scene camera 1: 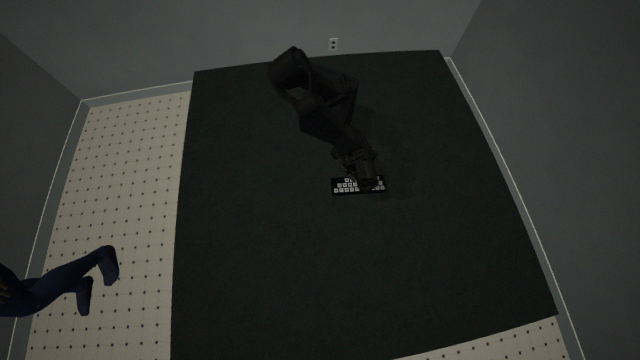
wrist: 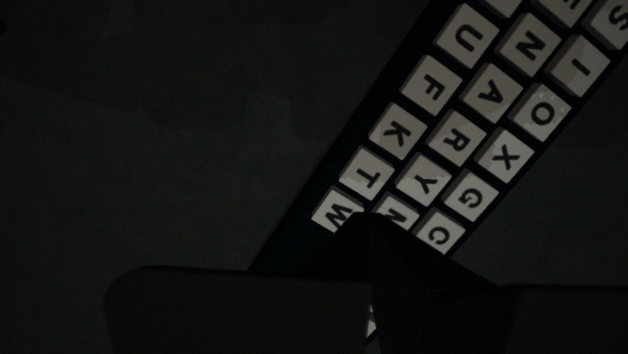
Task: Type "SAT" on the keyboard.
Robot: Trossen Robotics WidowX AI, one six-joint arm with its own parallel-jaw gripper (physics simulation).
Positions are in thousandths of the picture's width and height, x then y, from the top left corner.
Scene:
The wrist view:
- my gripper: 582, 640
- dark keyboard: 655, 383

